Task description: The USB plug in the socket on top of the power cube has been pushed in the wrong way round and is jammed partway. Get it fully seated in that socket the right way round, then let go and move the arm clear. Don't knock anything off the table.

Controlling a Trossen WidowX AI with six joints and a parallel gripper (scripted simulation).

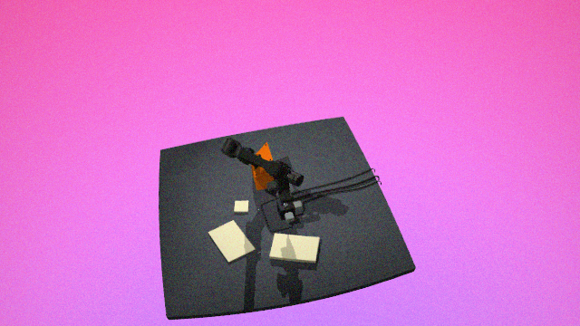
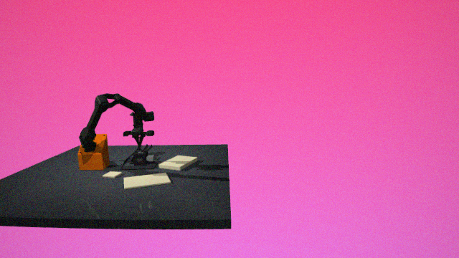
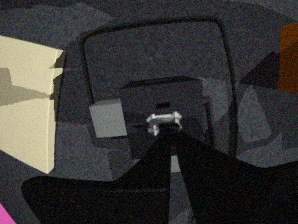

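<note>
Now: the pale-rimmed socket 5 cm below my gripper tip and 1 cm to the left of it. The rest, counted from my gripper tip: cream tile 22 cm to the right, 11 cm below, 11 cm behind.
</note>
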